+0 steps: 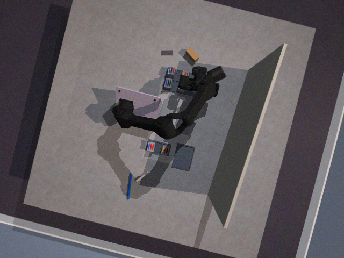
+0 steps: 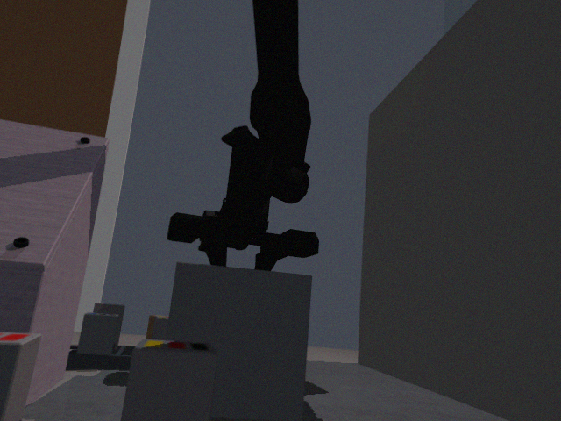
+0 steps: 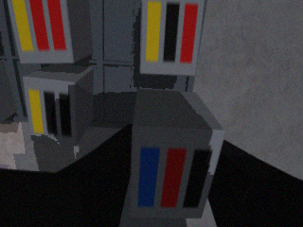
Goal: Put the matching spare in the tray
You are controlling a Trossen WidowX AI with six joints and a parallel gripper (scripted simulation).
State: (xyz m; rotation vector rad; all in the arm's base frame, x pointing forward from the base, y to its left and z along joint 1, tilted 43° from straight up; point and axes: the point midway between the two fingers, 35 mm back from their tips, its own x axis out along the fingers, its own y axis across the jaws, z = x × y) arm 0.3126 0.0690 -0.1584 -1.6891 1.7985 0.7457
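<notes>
My gripper tip is now 360 mm to the left of the dark tray, 70 mm above it and 10 mm short of it. Also, from my gripper tip: grey spare block (20 mm above); tall dark wall panel (220 mm ahead, 180 mm to the right, 150 mm above); tall grey block (150 mm to the right, 30 mm behind, 20 mm below).
</notes>
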